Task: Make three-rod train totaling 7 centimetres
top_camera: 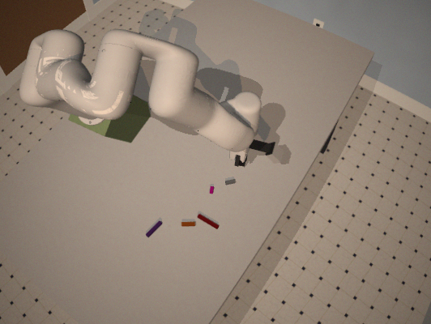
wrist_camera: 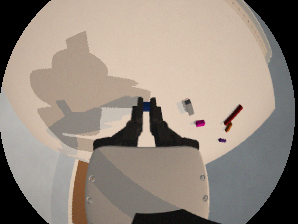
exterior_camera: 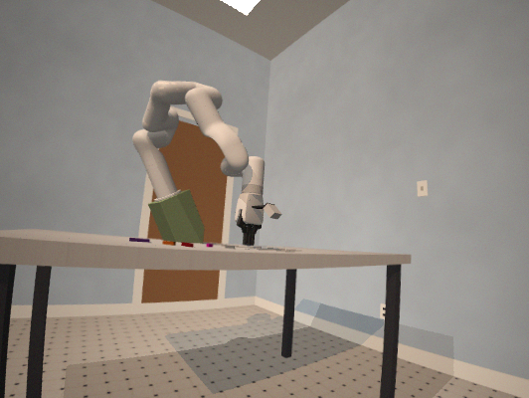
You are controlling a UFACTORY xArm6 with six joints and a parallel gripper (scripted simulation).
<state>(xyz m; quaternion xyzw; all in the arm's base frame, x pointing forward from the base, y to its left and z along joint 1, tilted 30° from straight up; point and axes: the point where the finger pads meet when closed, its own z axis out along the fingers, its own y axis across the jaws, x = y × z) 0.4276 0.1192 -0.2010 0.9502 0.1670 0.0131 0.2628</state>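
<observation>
The magenta rod is 10 mm behind my hand, 130 mm to the right of it and 30 mm below it. Round my hand: blue rod 20 mm below; then red rod 40 mm ahead, 220 mm to the right, 30 mm below; then grey rod 10 mm ahead, 70 mm to the right, 30 mm below.
</observation>
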